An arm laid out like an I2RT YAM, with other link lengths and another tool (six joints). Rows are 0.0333 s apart.
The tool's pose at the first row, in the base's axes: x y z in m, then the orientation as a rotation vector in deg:
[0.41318 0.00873 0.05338 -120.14 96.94 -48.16]
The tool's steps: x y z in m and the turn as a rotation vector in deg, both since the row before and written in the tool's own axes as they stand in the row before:
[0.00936 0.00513 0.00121 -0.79 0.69 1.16]
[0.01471 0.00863 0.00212 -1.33 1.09 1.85]
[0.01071 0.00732 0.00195 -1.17 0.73 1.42]
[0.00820 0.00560 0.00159 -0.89 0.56 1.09]
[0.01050 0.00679 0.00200 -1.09 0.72 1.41]
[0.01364 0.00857 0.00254 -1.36 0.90 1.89]
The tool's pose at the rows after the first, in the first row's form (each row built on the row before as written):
[0.41114 -0.00169 0.05174 -119.41 98.95 -48.10]
[0.40717 -0.01813 0.04866 -118.24 102.19 -47.92]
[0.40316 -0.03022 0.04553 -117.40 104.73 -47.53]
[0.39983 -0.03938 0.04307 -116.72 106.67 -47.23]
[0.39554 -0.05094 0.04017 -115.78 109.12 -46.87]
[0.38964 -0.06572 0.03661 -114.40 112.28 -46.37]

